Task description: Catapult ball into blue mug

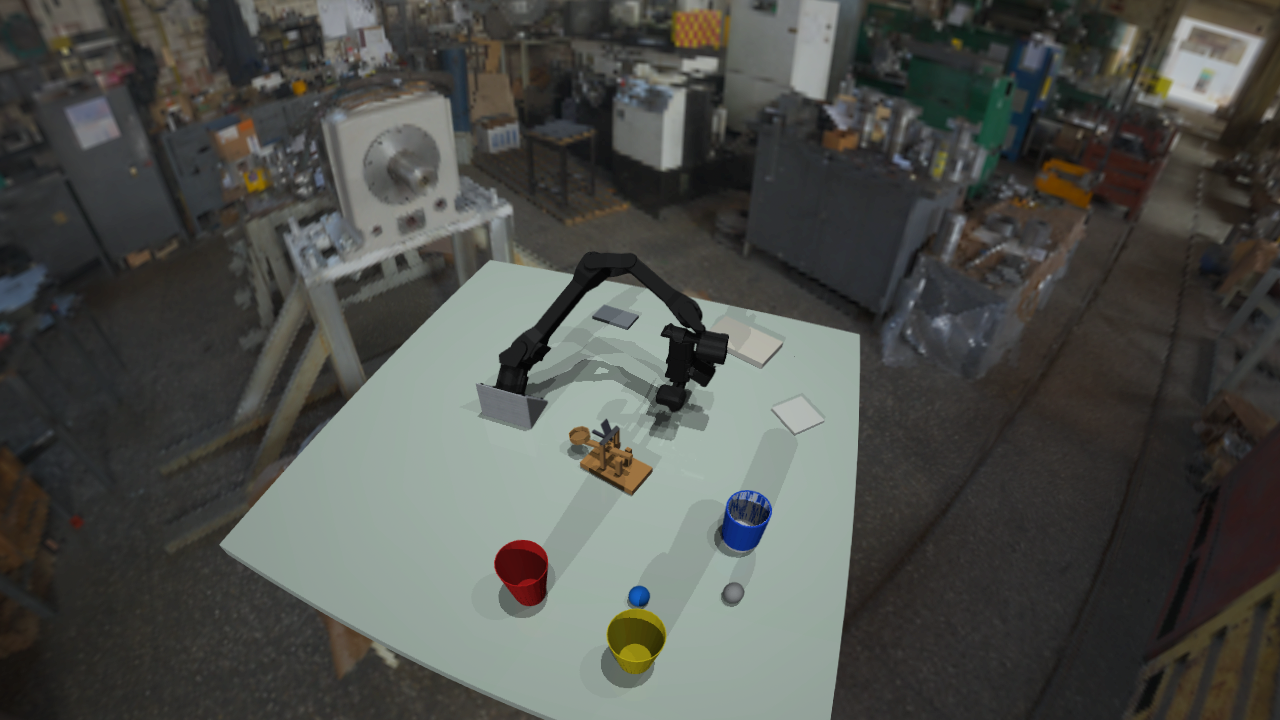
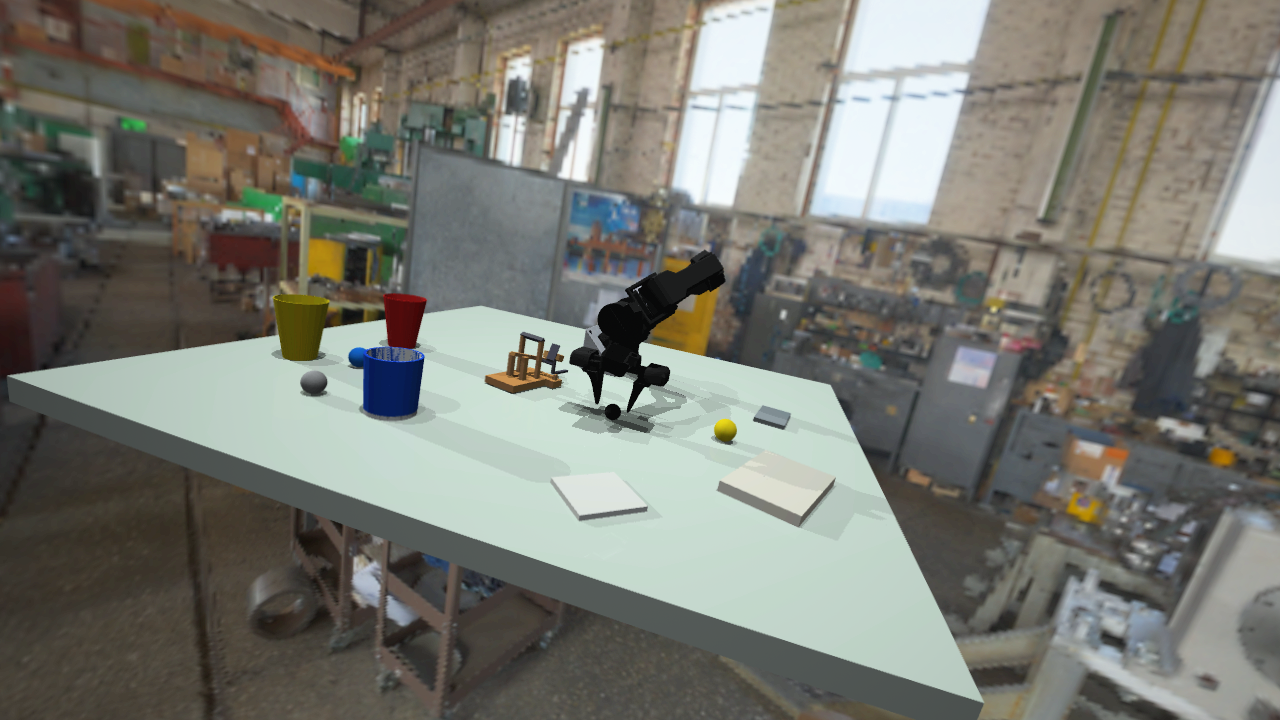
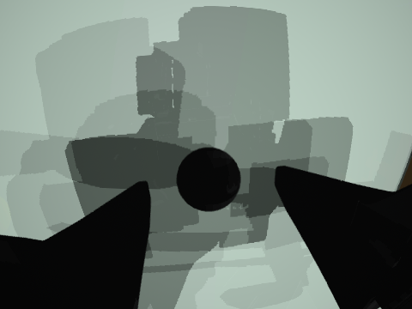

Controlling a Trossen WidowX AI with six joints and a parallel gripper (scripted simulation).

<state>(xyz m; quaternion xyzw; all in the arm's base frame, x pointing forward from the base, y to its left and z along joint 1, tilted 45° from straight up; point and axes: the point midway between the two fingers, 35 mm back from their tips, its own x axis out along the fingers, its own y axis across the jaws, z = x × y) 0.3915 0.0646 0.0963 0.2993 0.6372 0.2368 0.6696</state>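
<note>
Right now my gripper tip is 10 mm above the black ball. From my gripper tip the other things lie so: yellow ball: 220 mm to the left, 30 mm behind; blue mug: 330 mm to the right, 210 mm ahead; catapult: 190 mm to the right, 120 mm behind, 30 mm above.
</note>
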